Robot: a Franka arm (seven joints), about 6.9 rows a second.
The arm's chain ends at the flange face. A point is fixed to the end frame.
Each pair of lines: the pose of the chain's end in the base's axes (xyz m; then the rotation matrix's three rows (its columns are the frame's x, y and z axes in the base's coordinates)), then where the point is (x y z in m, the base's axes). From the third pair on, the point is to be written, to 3 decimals.
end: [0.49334 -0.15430 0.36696], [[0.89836 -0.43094 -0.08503], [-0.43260 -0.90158 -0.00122], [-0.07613 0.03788 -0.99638]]
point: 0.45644 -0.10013 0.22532
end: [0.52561 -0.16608 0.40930], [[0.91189 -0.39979 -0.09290], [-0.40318 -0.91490 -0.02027], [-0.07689 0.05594 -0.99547]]
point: 0.48576 -0.11550 0.26713
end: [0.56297 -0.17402 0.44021], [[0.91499 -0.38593 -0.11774], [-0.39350 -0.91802 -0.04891], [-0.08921 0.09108 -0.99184]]
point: 0.519 -0.128 0.298
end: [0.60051 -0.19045 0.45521], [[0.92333 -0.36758 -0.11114], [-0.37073 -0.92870 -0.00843], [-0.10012 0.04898 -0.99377]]
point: 0.556 -0.139 0.315
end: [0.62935 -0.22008 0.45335], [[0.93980 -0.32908 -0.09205], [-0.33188 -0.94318 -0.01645], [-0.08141 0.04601 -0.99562]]
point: 0.586 -0.171 0.312
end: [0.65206 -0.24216 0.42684], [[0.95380 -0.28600 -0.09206], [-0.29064 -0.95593 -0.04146], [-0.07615 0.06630 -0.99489]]
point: 0.606 -0.198 0.284
